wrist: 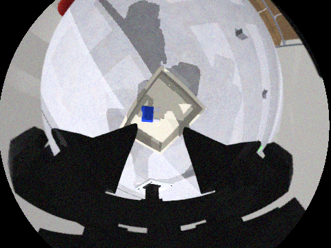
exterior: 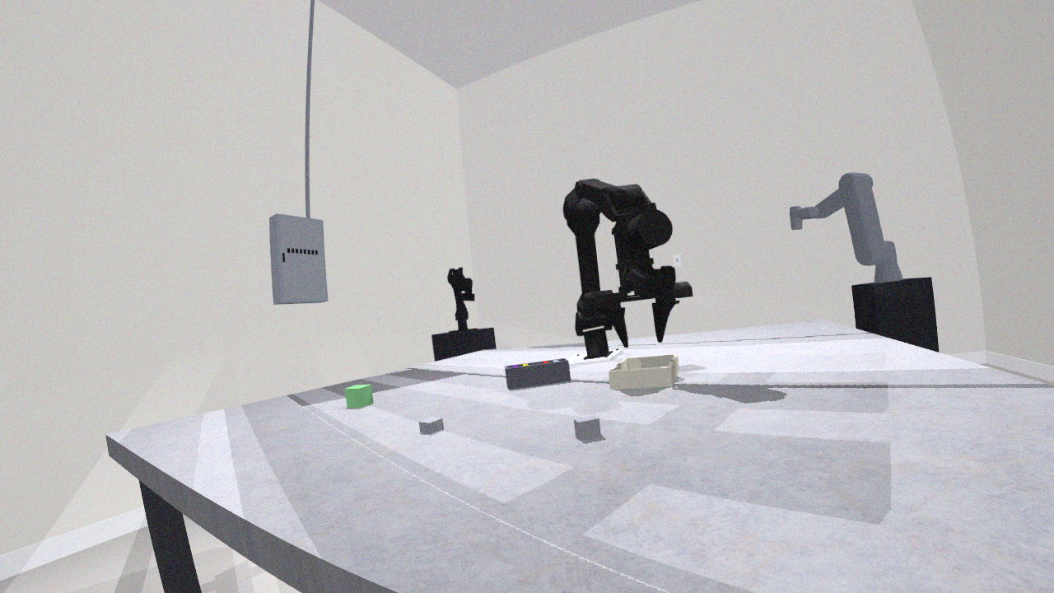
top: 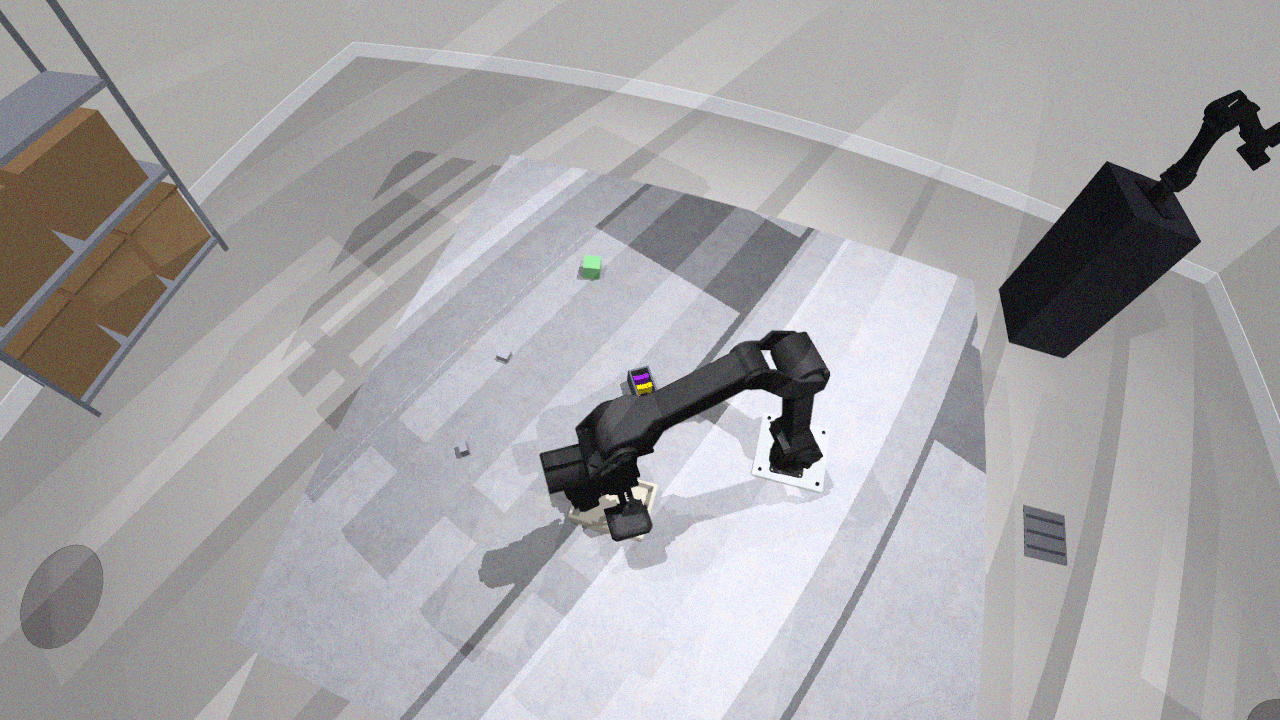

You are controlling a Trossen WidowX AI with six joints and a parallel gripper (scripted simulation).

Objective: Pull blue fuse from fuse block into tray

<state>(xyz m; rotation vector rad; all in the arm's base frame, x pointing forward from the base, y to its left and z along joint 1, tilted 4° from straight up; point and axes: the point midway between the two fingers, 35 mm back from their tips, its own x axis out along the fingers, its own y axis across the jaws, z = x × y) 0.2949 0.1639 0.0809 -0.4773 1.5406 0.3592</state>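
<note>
Right now the cream tray is 6 cm below my gripper tip.
</note>
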